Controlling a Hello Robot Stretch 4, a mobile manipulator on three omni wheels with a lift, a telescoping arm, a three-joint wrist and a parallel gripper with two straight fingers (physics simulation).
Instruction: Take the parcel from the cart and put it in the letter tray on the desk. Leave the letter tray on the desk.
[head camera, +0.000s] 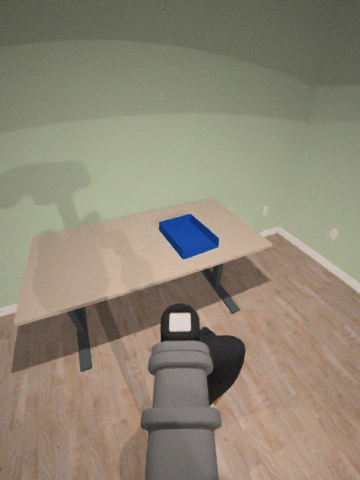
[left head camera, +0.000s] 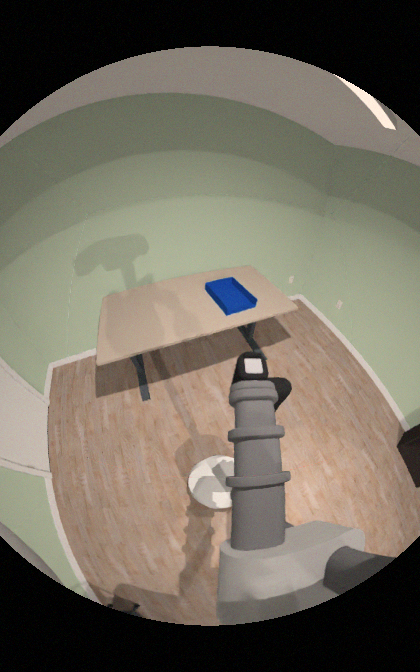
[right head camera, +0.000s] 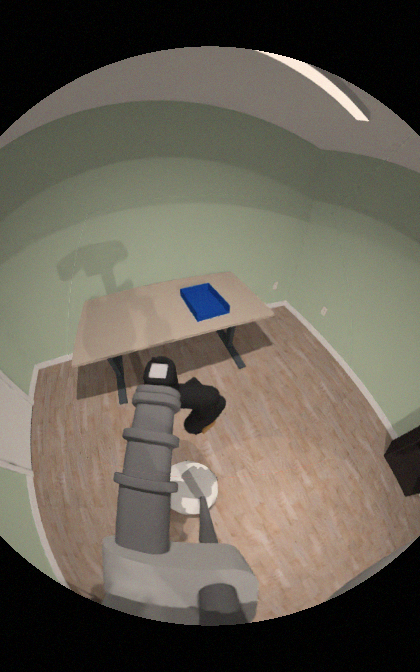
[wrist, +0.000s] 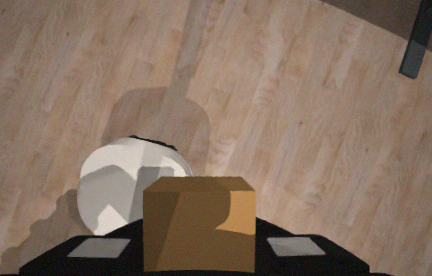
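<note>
The brown box-shaped parcel is between the two fingers of my gripper in the wrist view, and the gripper is shut on it. The parcel is held above the floor, in front of the desk. In the right head camera view a sliver of the parcel shows beneath the dark wrist; the fingers are hidden there. The blue letter tray lies on the right half of the desk, apart from my gripper. The cart does not show in these views.
My round white base is on the wood floor below the arm. Desk legs stand under the desk. A green wall is behind it. A dark brown piece of furniture is at the right edge.
</note>
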